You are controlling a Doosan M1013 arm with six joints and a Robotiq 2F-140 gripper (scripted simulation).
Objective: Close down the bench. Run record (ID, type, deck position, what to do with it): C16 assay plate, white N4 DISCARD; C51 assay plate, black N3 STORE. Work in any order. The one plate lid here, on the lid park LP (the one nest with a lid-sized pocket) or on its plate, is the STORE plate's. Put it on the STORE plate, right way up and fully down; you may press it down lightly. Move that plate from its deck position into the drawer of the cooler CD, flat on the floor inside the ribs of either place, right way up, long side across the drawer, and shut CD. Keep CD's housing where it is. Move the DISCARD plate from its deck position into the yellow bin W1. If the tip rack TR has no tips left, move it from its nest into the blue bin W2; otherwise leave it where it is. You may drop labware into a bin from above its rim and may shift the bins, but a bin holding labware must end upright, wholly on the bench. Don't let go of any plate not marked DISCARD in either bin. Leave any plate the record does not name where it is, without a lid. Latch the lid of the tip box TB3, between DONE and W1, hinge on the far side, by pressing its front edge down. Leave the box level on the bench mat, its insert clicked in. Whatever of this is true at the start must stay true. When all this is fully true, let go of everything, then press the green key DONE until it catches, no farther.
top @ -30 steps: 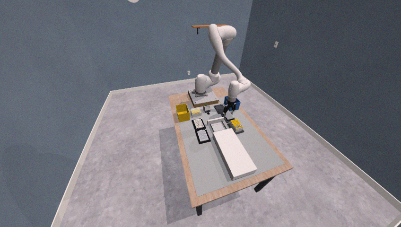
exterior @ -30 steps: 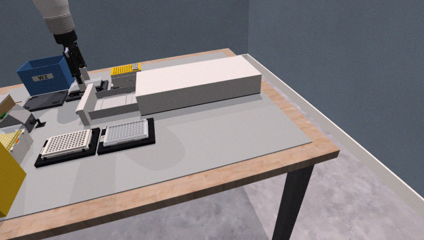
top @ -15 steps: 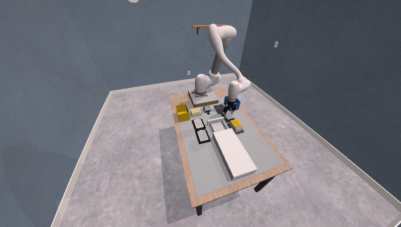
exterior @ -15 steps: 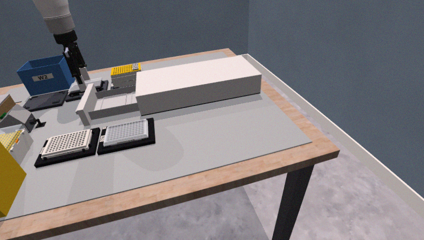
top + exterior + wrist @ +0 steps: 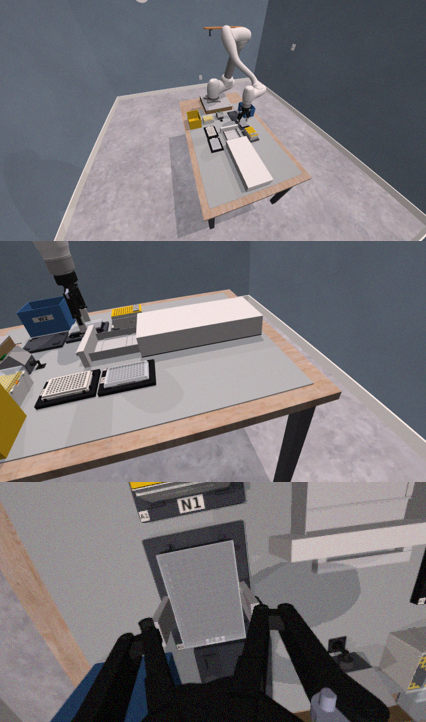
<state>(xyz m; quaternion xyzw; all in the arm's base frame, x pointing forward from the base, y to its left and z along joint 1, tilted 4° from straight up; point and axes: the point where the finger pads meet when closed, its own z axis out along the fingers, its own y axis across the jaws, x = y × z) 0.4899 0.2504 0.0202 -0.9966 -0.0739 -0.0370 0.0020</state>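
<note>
Right now the grey plate lid is 2 cm below my hand. Round my hand: blue bin W2: 20 cm behind, 11 cm to the left, 2 cm below; then black plate: 4 cm below; then yellow tip rack TR: 17 cm ahead, 1 cm to the left.
</note>
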